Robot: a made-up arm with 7 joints.
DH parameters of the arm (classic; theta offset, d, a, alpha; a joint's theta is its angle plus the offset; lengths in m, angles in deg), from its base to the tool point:
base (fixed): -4.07 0 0 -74.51
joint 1: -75.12 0.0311 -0.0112 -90
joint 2: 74 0 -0.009 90
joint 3: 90 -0.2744 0.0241 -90
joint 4: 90 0.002 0.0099 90
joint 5: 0 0.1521 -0.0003 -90
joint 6: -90 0 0.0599 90
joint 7: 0 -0.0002 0 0
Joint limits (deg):
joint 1: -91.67..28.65
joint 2: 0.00..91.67
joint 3: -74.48..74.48
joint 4: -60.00..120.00
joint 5: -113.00..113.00
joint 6: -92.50..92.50
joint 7: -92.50..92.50
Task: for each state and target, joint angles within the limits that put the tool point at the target. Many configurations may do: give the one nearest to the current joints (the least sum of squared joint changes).
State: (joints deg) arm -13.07 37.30 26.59 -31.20 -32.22 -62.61 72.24
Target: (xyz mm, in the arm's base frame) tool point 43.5 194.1 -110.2
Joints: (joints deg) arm 9.19 23.36 34.53 -38.90 -33.21 -70.94 72.24
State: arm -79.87 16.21 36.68 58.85 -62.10 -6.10 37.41
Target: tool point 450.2 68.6 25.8
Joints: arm -82.66 8.44 31.45 31.32 -60.57 -10.90 37.41
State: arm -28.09 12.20 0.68 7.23 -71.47 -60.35 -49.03
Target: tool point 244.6 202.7 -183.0
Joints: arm -23.72 23.55 10.16 1.57 -70.62 -63.49 -49.03
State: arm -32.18 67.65 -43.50 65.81 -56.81 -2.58 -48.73
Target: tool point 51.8 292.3 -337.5
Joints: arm -2.35 63.09 -58.21 27.27 -55.17 -7.72 -48.73
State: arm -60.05 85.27 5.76 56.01 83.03 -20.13 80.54
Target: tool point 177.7 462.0 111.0
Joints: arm -47.89 91.67 24.16 63.55 82.54 -26.75 80.54
